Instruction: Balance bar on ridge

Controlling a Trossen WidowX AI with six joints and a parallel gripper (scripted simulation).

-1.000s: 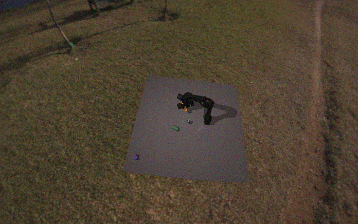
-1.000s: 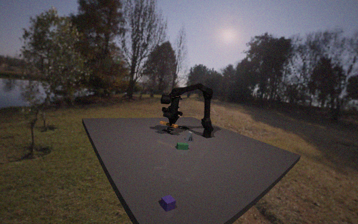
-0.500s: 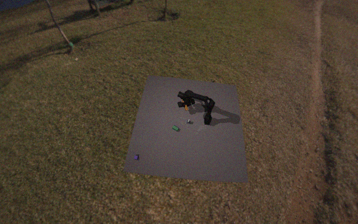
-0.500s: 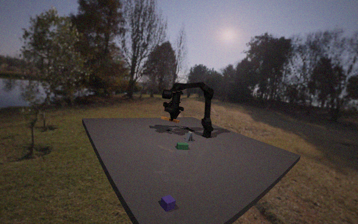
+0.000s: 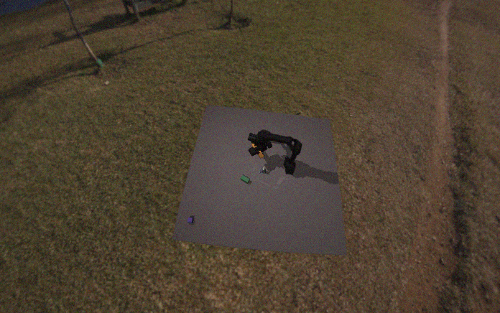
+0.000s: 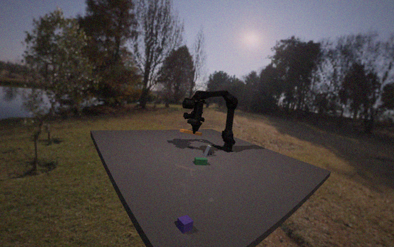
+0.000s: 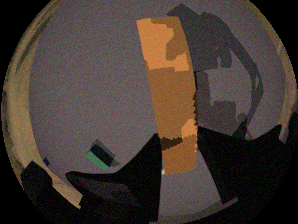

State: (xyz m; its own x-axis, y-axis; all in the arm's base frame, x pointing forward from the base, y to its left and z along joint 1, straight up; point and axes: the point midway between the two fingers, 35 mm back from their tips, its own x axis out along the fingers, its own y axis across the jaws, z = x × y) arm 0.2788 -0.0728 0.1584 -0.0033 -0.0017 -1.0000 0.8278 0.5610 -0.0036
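Right now the orange bar is 2 cm to the right of my gripper tip and 2 cm ahead of it. Round my gripper tip: green block: 20 cm to the left, 11 cm below, 9 cm ahead; then purple cube: 57 cm to the left, 46 cm ahead, 11 cm below.
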